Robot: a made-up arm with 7 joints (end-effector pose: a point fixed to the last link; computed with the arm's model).
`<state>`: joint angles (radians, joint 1 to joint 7).
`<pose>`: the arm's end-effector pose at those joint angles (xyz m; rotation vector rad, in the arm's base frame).
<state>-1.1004 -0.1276 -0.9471 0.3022 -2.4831 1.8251 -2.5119</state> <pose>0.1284 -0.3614 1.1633 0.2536 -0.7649 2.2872</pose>
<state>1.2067 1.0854 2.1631 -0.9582 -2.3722 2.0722 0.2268</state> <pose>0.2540 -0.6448 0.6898 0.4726 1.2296 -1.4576</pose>
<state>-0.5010 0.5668 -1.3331 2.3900 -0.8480 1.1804 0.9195</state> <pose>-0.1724 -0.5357 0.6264 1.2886 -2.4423 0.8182</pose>
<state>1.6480 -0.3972 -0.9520 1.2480 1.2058 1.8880 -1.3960</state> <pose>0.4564 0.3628 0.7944 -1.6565 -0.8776 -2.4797</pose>
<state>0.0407 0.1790 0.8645 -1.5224 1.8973 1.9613 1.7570</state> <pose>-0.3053 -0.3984 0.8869 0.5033 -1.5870 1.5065</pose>
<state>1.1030 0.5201 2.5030 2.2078 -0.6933 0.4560 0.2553</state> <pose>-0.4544 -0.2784 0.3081 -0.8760 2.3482 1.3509</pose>
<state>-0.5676 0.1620 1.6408 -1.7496 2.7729 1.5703 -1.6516</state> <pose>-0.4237 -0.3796 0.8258 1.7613 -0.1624 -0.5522</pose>
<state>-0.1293 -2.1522 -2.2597 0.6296 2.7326 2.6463 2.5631</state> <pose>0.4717 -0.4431 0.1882 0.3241 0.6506 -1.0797</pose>
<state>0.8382 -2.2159 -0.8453 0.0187 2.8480 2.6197 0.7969</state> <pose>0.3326 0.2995 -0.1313 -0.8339 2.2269 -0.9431</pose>
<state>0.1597 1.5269 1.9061 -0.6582 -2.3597 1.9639 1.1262</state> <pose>-0.6110 -0.4866 0.3224 1.8979 0.0009 -1.4221</pose>
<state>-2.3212 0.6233 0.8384 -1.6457 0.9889 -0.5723 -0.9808</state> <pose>0.0923 0.7271 0.5399 0.3082 1.2287 -0.0393</pose>
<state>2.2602 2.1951 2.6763 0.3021 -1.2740 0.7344 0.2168</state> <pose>0.5721 -0.4721 -0.1748 1.9981 0.2622 -0.6738</pose>
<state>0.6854 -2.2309 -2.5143 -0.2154 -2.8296 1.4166 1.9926</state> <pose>0.5887 0.1961 -0.2043 -1.2201 2.2158 0.4935</pose>
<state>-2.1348 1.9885 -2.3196 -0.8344 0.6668 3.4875 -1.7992</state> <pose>0.3884 0.4741 0.2829 1.1869 -1.1302 1.2863</pose>
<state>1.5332 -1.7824 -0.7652 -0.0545 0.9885 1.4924 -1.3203</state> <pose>0.1720 0.8325 0.3506 -0.5224 -2.2025 -1.7054</pose>
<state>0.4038 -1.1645 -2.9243 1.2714 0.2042 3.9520 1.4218</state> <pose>0.2256 -0.0183 0.9261 1.0137 2.3655 1.2111</pose>
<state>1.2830 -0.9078 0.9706 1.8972 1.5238 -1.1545 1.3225</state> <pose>-0.3592 0.2549 0.4193 -0.0103 0.6837 -1.6185</pose>
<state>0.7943 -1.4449 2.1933 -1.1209 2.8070 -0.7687 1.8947</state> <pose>0.7920 -0.0531 0.3713 0.4828 -1.2242 0.4818</pose>
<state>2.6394 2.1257 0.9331 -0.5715 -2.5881 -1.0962 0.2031</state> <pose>0.5131 0.1192 -0.1940 -0.7462 -0.2570 1.3489</pose>
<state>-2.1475 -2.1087 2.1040 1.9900 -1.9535 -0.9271 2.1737</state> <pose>0.1379 -0.5788 0.5201 0.7585 -2.8170 -0.2533</pose>
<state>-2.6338 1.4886 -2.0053 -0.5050 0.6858 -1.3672 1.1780</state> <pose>0.7113 0.4197 0.5853 -1.9772 -0.6290 1.5029</pose>
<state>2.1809 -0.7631 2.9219 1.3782 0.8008 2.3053 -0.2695</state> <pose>-0.1331 -0.0240 1.0010 -0.5069 -0.6651 2.2861</pose>
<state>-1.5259 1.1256 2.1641 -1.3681 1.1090 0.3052 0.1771</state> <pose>-0.5282 0.3253 0.9568 -0.2273 -1.9927 -0.8661</pose>
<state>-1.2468 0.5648 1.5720 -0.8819 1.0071 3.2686 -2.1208</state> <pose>-0.3358 0.2268 0.9533 0.3491 1.9237 -1.9558</pose>
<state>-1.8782 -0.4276 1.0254 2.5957 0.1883 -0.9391 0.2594</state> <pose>0.0605 -0.0747 0.2435 -1.0909 0.2802 1.9308</pose>
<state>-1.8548 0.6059 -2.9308 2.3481 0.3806 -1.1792 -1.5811</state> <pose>-0.0687 0.1893 0.2109 0.0654 -0.7448 2.5043</pose>
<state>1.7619 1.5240 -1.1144 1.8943 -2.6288 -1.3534 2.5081</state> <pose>0.5578 -0.2860 0.7721 0.0801 -2.1778 0.9247</pose>
